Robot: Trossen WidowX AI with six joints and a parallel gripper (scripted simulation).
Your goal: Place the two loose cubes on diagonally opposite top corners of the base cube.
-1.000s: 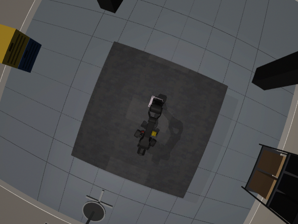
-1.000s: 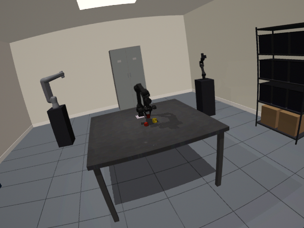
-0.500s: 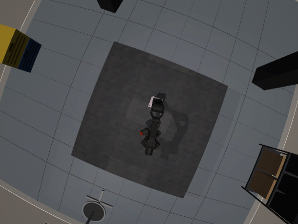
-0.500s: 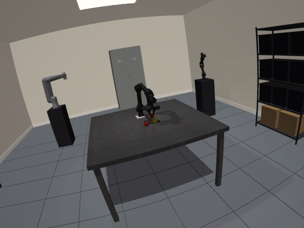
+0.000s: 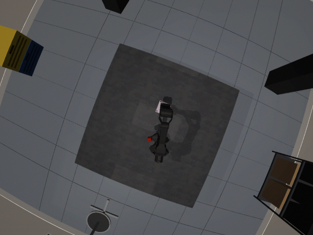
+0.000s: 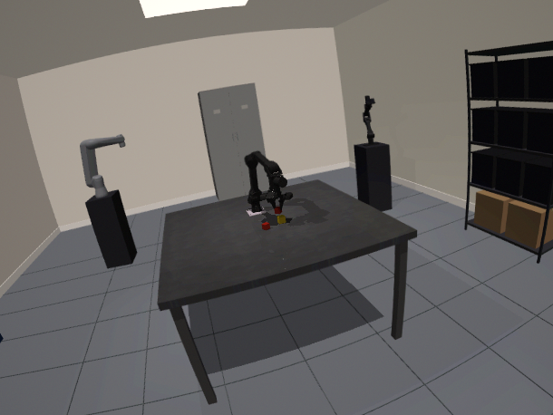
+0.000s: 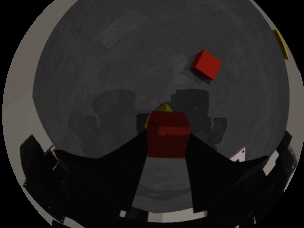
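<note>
My gripper tip is 70 mm above the yellow base cube, 20 mm past it and 10 mm to the right of it.
</note>
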